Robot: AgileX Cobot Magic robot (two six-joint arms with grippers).
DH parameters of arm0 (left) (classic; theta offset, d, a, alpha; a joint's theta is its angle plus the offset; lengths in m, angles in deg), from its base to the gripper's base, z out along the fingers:
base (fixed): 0 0 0 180
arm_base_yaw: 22.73 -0.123 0 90
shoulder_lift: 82.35 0 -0.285 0
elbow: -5.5 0 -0.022 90
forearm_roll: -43.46 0.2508 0 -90
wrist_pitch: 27.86 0 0.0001 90
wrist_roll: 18.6 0.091 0 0
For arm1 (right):
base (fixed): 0 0 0 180
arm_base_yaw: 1.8 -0.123 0 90
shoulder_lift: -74.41 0 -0.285 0
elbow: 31.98 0 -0.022 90
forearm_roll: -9.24 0.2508 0 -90
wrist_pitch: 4.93 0 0.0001 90
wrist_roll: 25.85 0.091 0 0
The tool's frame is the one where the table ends.
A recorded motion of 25 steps. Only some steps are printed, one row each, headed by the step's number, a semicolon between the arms.
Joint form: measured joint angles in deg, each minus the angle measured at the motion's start. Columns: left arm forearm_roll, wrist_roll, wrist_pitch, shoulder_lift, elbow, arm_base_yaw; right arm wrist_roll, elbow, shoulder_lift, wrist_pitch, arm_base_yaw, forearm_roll.
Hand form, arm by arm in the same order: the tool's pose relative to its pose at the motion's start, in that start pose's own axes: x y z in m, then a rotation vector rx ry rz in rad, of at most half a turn. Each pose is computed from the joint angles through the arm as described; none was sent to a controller.
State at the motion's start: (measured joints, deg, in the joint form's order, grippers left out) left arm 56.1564 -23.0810 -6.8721 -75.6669 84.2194 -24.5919; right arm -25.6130 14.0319 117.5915 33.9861 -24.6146 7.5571
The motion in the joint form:
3: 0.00 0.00 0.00 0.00 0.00 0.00; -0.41 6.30 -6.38 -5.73 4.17 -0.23
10: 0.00 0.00 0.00 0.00 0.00 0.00; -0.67 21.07 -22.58 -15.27 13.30 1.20
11: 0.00 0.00 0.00 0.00 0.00 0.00; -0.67 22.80 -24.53 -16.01 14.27 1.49
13: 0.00 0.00 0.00 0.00 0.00 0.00; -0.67 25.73 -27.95 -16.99 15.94 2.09
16: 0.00 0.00 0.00 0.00 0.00 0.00; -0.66 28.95 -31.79 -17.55 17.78 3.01
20: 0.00 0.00 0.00 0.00 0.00 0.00; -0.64 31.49 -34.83 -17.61 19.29 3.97
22: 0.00 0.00 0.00 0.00 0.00 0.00; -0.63 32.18 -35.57 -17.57 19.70 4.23
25: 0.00 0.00 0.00 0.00 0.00 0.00; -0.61 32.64 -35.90 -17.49 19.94 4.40
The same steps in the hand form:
3: 0.0000 0.0000 0.0000 0.0000 0.0000 0.0000; 0.0226 -0.0068 -0.0019 0.0618 -0.0991 0.0316
10: 0.0000 0.0000 0.0000 0.0000 0.0000 0.0000; 0.0814 -0.0126 0.0024 0.1923 -0.2868 0.1220
11: 0.0000 0.0000 0.0000 0.0000 0.0000 0.0000; 0.0885 -0.0127 0.0042 0.2057 -0.3035 0.1331
13: 0.0000 0.0000 0.0000 0.0000 0.0000 0.0000; 0.1008 -0.0126 0.0079 0.2281 -0.3295 0.1534
16: 0.0000 0.0000 0.0000 0.0000 0.0000 0.0000; 0.1146 -0.0124 0.0131 0.2500 -0.3515 0.1801
20: 0.0000 0.0000 0.0000 0.0000 0.0000 0.0000; 0.1257 -0.0121 0.0182 0.2656 -0.3634 0.2056
22: 0.0000 0.0000 0.0000 0.0000 0.0000 0.0000; 0.1287 -0.0120 0.0199 0.2695 -0.3643 0.2129
25: 0.0000 0.0000 0.0000 0.0000 0.0000 0.0000; 0.1308 -0.0120 0.0212 0.2713 -0.3611 0.2182

